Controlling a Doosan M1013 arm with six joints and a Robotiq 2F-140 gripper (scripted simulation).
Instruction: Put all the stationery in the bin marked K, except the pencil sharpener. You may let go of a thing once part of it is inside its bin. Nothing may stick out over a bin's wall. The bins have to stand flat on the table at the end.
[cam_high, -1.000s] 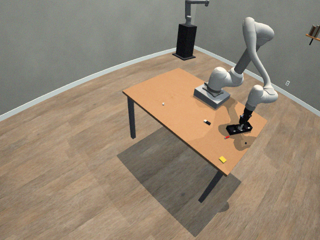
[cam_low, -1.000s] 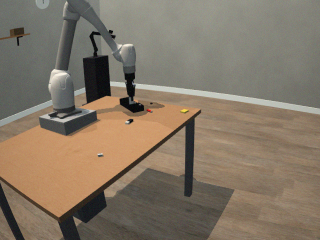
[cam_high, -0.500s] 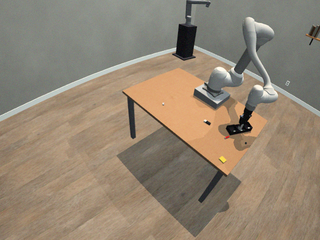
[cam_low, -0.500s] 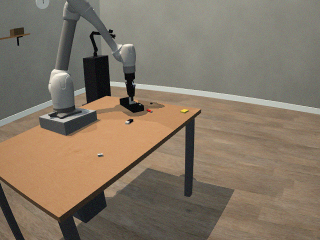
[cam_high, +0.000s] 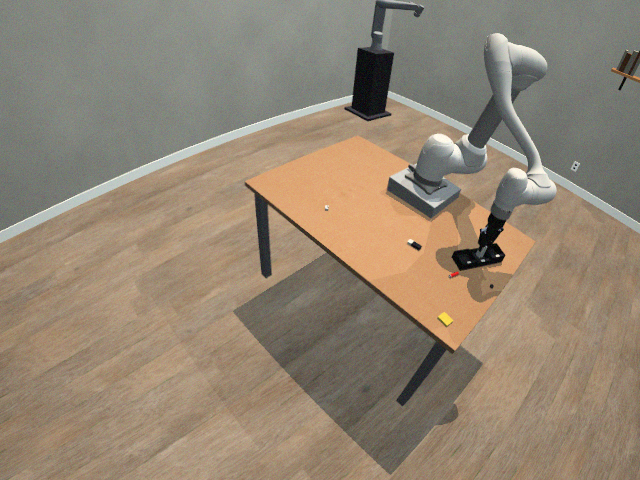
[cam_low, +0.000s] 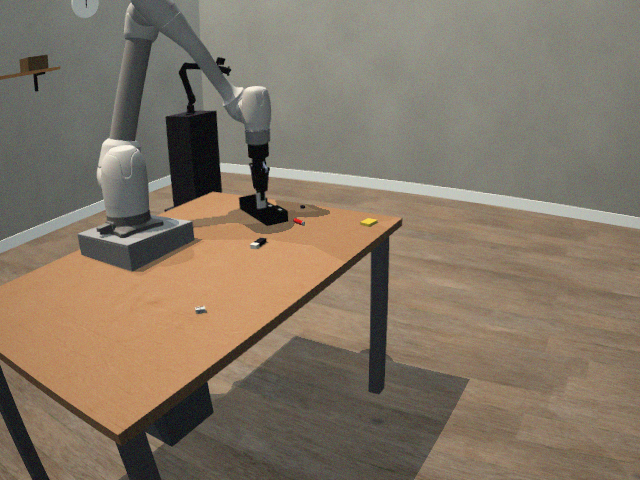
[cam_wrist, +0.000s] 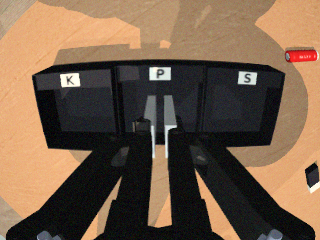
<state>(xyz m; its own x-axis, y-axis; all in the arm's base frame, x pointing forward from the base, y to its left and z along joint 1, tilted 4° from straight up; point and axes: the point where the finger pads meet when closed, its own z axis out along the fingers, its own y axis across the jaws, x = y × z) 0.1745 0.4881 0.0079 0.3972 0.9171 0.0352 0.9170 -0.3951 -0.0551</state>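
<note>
Right now the black three-compartment bin is 40 mm below my hand. Round my hand: black-and-white eraser (190 mm ahead, 250 mm to the right, 50 mm below); then small red cylinder (180 mm ahead, 10 mm to the right, 50 mm below); then small black round thing (80 mm ahead, 140 mm to the left, 50 mm below).
</note>
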